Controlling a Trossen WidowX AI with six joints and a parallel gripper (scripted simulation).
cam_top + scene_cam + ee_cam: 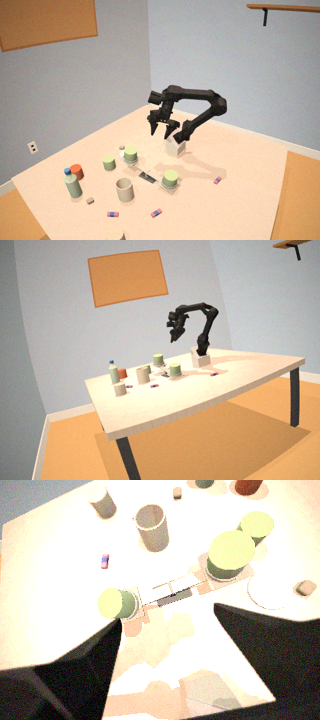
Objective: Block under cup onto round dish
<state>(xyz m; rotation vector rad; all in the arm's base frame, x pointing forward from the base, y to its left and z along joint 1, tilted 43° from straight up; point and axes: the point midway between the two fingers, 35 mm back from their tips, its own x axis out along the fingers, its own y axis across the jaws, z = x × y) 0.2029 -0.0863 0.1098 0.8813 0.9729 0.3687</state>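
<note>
My gripper tip is 70 mm short of the grey block, 120 mm to the right of it and 180 mm above it. Also, from my gripper tip: white round dish: 10 mm ahead, 250 mm to the right, 220 mm below; then red cylinder: 340 mm ahead, 310 mm to the right, 180 mm below; then beige cup: 250 mm ahead, 10 mm to the right, 180 mm below.
</note>
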